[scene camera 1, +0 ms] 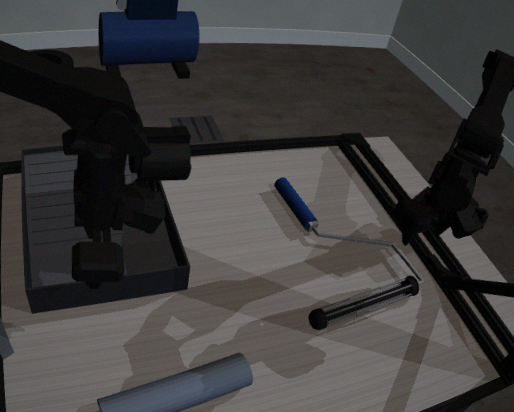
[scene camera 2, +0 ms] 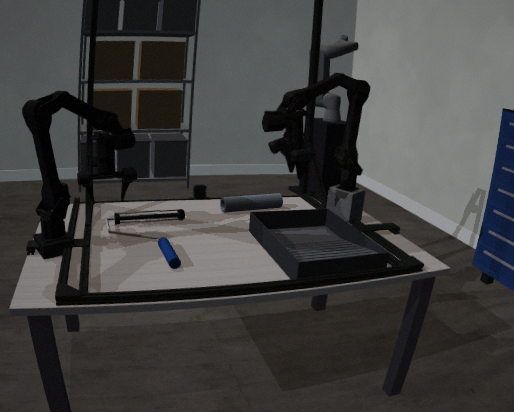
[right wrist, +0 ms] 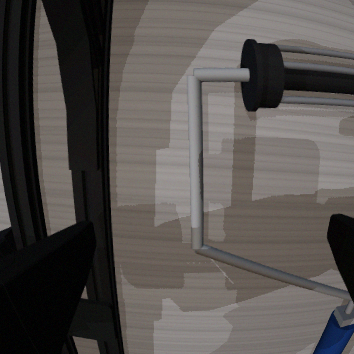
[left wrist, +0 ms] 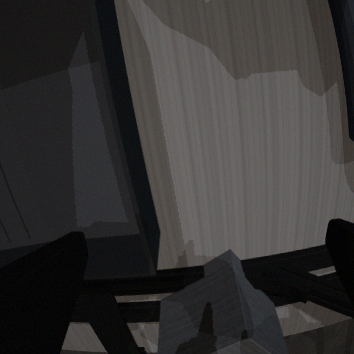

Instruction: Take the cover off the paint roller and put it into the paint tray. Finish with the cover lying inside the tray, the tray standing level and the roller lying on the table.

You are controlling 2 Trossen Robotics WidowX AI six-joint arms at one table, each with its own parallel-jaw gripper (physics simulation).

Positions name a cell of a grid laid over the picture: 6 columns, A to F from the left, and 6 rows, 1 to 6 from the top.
Labels:
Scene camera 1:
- left gripper: B4
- right gripper: E4
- grey-blue roller cover: C6, on the table
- dark paint tray: B4, on the table
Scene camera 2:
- left gripper: D3
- right gripper: B3
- grey-blue roller cover: D3
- dark paint tray: D4
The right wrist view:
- right gripper: D4
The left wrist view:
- left gripper: D5
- dark paint tray: B3

